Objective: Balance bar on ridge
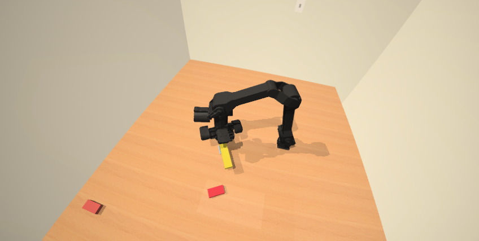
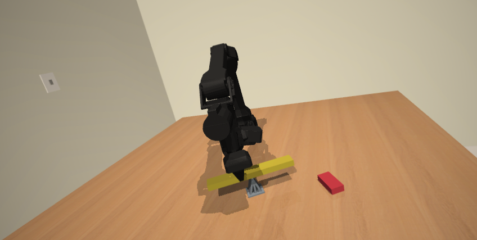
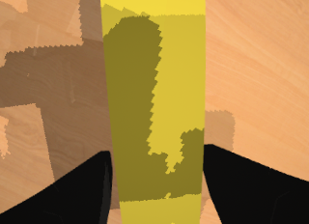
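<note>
The yellow bar is 10 mm behind my gripper tip and 20 mm to the left of it. Also, from my gripper tip: red block (40 mm behind, 220 mm to the left, 50 mm below).
</note>
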